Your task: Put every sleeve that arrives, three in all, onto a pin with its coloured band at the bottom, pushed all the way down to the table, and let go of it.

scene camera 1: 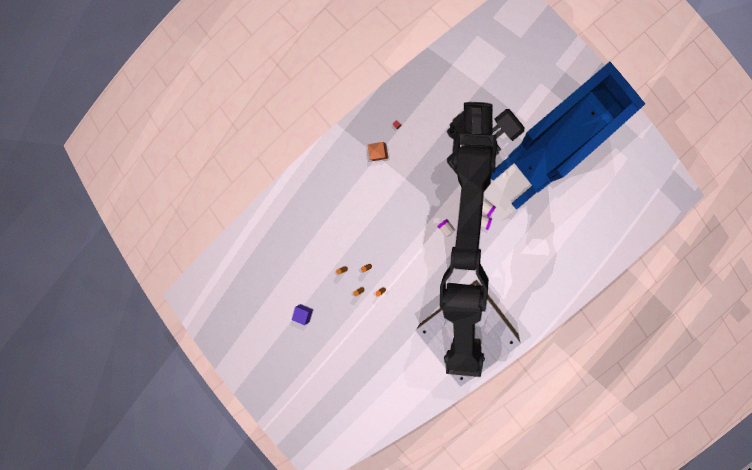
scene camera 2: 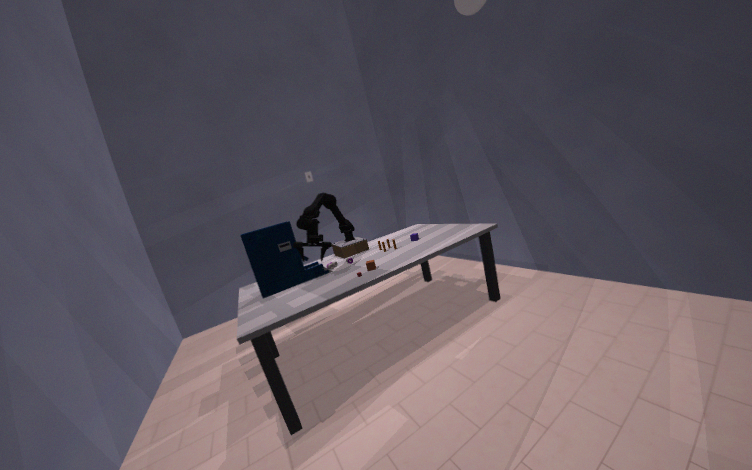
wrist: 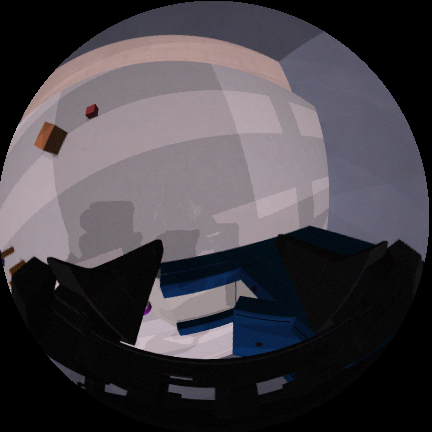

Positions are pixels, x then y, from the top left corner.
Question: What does my gripper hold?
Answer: Nothing.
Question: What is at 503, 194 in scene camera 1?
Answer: A chute mouth.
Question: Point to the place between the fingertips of my gripper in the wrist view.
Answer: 220, 243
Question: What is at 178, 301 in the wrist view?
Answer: A chute mouth.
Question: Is my gripper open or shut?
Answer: Open.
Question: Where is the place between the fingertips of my gripper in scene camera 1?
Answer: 490, 137
